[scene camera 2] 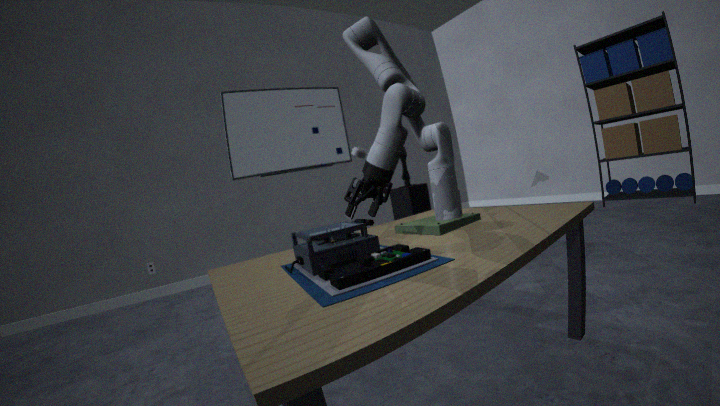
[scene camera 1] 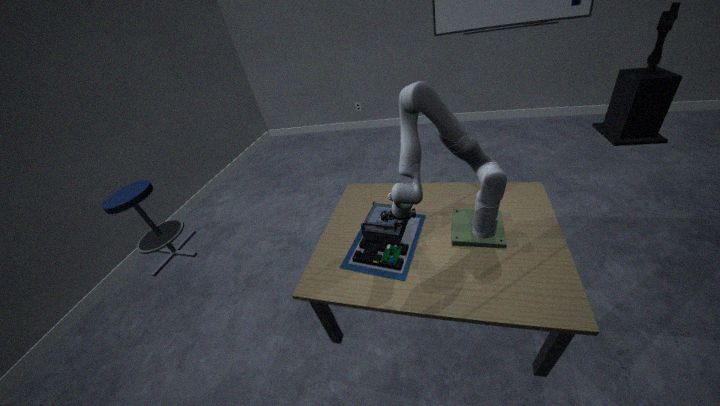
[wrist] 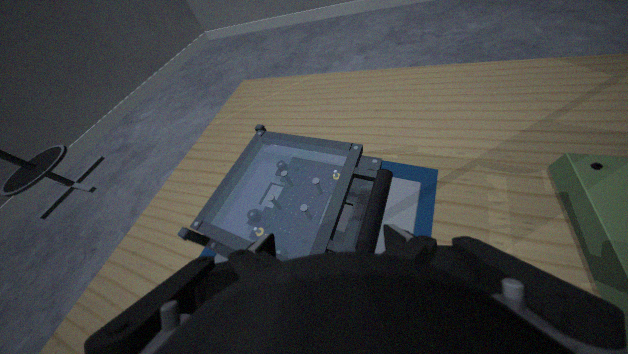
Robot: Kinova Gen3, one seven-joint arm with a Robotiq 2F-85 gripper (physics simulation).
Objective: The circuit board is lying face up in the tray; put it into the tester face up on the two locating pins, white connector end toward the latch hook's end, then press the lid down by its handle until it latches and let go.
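Places are measured from the arm's base along level axes (x back, y right, z up), in millimetres.
Pixels of known places: gripper, fingertip midpoint: [scene camera 2: 360,216] [scene camera 1: 396,219] [wrist: 328,241]; arm's base, origin of the base link: [scene camera 2: 448,218] [scene camera 1: 482,231].
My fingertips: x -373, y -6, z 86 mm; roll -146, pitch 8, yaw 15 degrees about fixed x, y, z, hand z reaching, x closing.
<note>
For each thing: its middle in the pictures, then the offset to it from my fingertips. "spot": a spot on its surface instead. Level surfaces: height alone.
- green circuit board, body centre: [scene camera 2: 391,255] [scene camera 1: 391,253] dx -23, dy -127, dz -88 mm
- black tray, surface spot: [scene camera 2: 363,275] spot: dx -139, dy -171, dz -91 mm
- grey tester, surface spot: [scene camera 2: 335,255] [scene camera 1: 374,234] spot: dx -110, dy -26, dz -71 mm
- black bar handle, surface spot: [wrist: 374,212] spot: dx +33, dy +33, dz -13 mm
- blue-bordered mat, its level: dz -109 mm
- wooden table, its level: dz -111 mm
The green circuit board [scene camera 1: 391,255] [scene camera 2: 390,256] lies face up in the black tray [scene camera 1: 361,257] [scene camera 2: 363,275]. The grey tester [scene camera 1: 379,236] [scene camera 2: 335,255] stands beside the tray. Its clear lid [wrist: 300,200] lies roughly level over the body; whether it is latched cannot be told. Two gold-ringed pins show through it in the wrist view. The black bar handle [scene camera 2: 365,221] [wrist: 374,212] is on the side facing the robot's base. My gripper [scene camera 1: 399,217] [scene camera 2: 362,215] [wrist: 328,241] is open and empty, a little above the tester near the handle.
A blue-bordered mat [scene camera 1: 373,274] [scene camera 2: 324,299] [wrist: 426,200] lies under tester and tray on the wooden table [scene camera 1: 453,302] [scene camera 2: 282,342] [wrist: 300,105]. The green base plate [scene camera 1: 461,229] [scene camera 2: 415,226] [wrist: 590,200] carries the arm. A blue-topped stool [scene camera 1: 128,196] stands off the table.
</note>
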